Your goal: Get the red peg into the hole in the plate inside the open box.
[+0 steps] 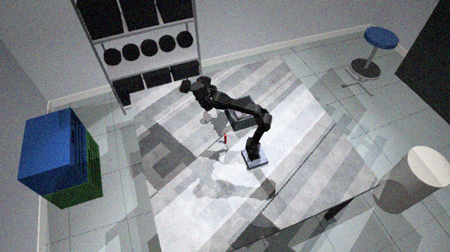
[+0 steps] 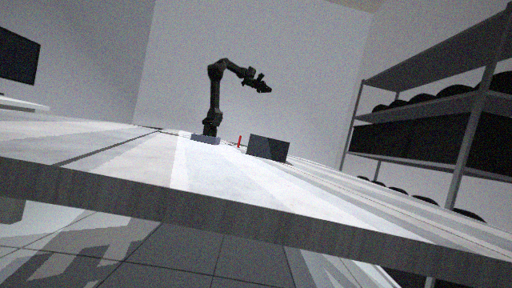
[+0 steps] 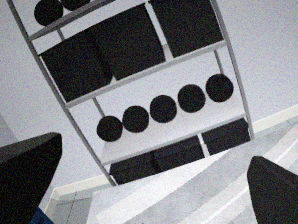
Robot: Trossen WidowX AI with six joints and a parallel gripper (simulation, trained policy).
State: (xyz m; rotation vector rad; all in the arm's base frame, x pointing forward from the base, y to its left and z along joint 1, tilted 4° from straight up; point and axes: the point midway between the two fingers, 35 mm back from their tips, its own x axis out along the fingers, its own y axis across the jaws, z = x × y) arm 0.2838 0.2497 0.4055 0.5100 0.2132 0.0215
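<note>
Now: gripper tip 410 mm above the red peg, 130 mm to the left of it and 130 mm past it. Also, from my gripper tip: grey box (430 mm below, 300 mm to the right, 40 mm ahead); plate (410 mm below, 300 mm to the right, 40 mm ahead).
</note>
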